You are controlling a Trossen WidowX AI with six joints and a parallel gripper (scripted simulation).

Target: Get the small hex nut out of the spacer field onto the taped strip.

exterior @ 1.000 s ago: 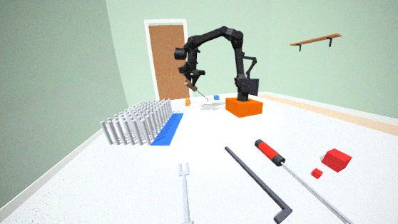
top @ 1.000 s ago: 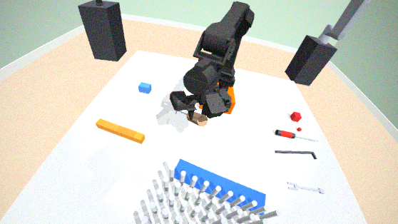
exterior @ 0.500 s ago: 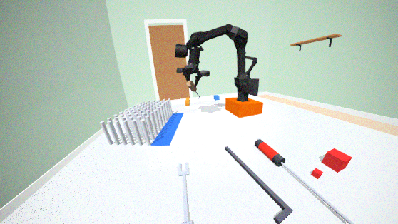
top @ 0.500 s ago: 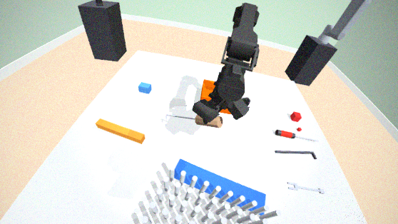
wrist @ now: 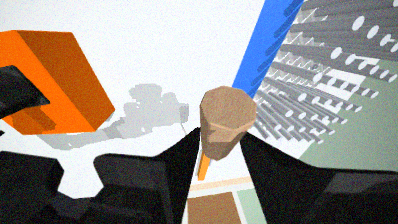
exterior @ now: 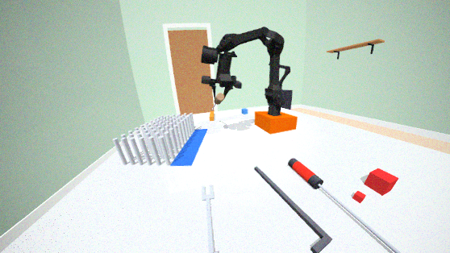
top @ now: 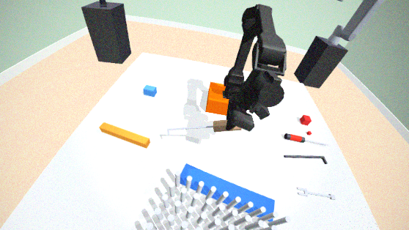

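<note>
My gripper tip is 19 cm above the blue taped strip, 15 cm short of it and 4 cm to the right of it. Round my gripper tip: grey forked tool: 42 cm to the left, 18 cm below, 15 cm ahead; orange bar: 39 cm to the right, 17 cm below, 3 cm behind; wooden-handled pick: 10 cm to the right, 4 cm below.
</note>
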